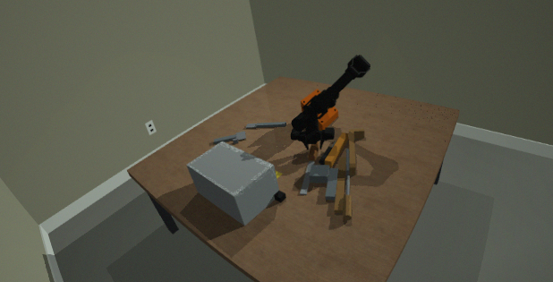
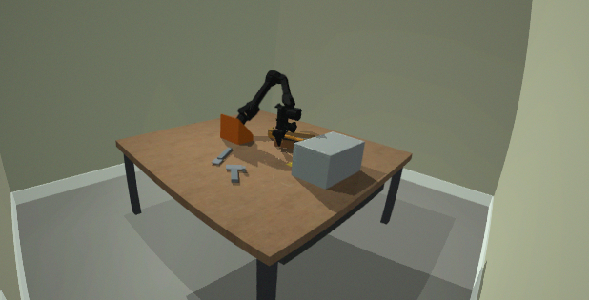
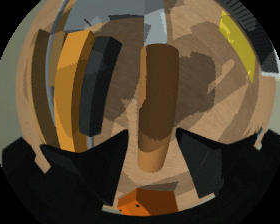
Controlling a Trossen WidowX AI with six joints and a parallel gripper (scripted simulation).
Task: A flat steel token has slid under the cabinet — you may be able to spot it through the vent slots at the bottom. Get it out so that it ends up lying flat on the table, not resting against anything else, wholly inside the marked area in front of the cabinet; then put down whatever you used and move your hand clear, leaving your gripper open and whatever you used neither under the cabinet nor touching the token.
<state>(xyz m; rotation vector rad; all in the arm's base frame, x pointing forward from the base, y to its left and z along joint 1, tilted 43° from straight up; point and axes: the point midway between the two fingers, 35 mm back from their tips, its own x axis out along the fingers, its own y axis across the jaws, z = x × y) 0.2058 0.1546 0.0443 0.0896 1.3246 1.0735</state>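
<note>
My gripper tip is now 6 cm past the orange bar, 9 cm to the right of it and 1 cm below it. Also, from my gripper tip: grey block (12 cm ahead, 14 cm to the left, 1 cm above); then wooden stick (10 cm ahead, 23 cm to the left); then grey t-piece (16 cm ahead, 42 cm to the right).
</note>
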